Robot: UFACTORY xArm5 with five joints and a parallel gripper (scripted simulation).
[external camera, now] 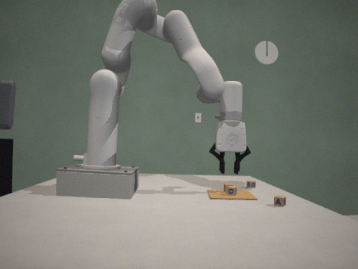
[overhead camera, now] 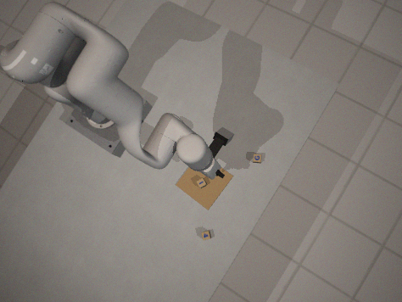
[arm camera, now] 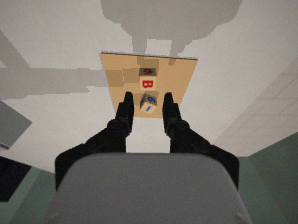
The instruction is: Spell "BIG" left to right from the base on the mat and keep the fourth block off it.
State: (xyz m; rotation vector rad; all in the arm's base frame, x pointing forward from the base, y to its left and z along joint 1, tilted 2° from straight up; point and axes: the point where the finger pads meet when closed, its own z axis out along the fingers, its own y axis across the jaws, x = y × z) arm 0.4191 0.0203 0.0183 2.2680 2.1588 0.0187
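Right now my hand is 40 mm to the left of the mat and 80 mm above it.
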